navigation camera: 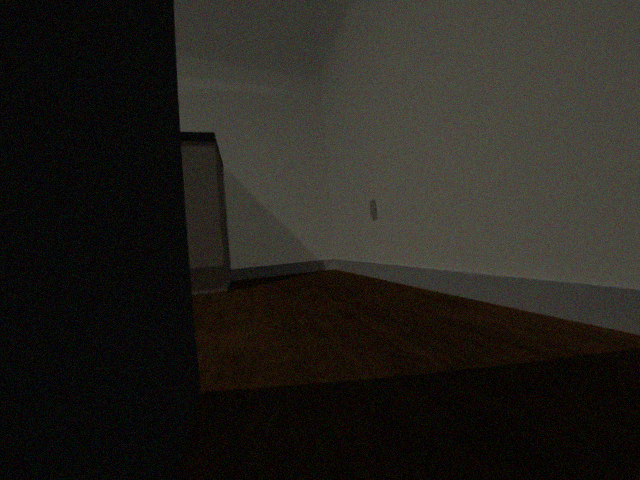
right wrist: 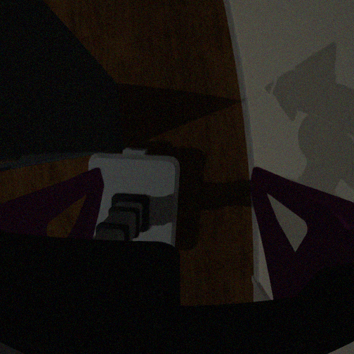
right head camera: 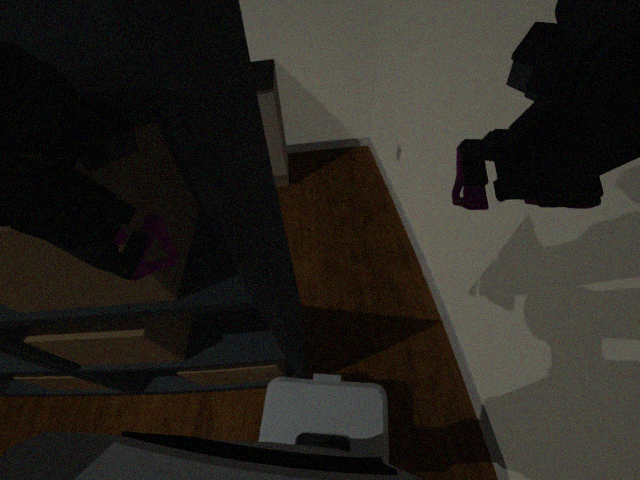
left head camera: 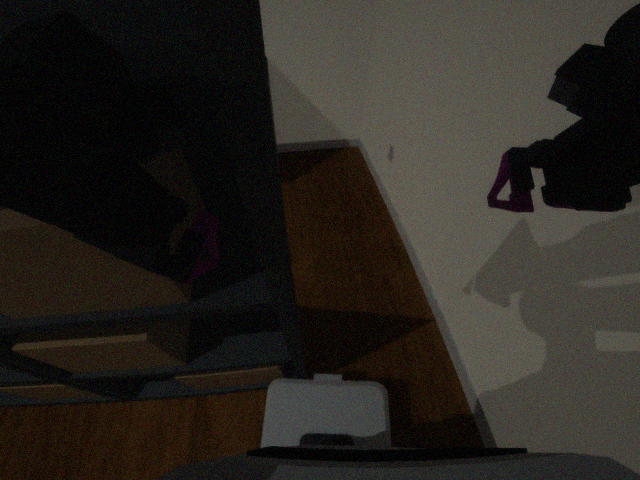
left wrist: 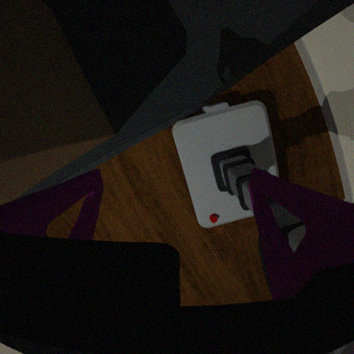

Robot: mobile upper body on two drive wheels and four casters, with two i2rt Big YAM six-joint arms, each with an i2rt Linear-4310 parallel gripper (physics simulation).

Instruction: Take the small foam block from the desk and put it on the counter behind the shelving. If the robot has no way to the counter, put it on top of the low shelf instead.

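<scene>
The small foam block, the desk and the low shelf do not show. A pale unit with a dark top (right head camera: 271, 134) (navigation camera: 202, 206), which looks like the counter, stands partly hidden behind the dark shelving (left head camera: 283, 258) (right head camera: 261, 222) (right wrist: 50, 100) (navigation camera: 87, 232). My left gripper (left wrist: 175, 176) is open and empty; in both head views its dark arm overlaps the shelving at the left, and I cannot tell how near it is. My right gripper (right wrist: 176, 175) (left head camera: 538, 202) (right head camera: 491, 197) is open and empty, in front of the wall in the head views, right of the shelving's edge.
Cardboard boxes (left head camera: 87, 353) (right head camera: 93, 347) sit in the shelving. Wood floor (left head camera: 346, 232) (navigation camera: 320, 325) runs between the shelving and the pale wall (left head camera: 439, 103) (navigation camera: 465, 155) on the right. My grey-white base (left head camera: 325, 408) (right head camera: 325, 405) (left wrist: 195, 150) is close to the shelving's lower corner.
</scene>
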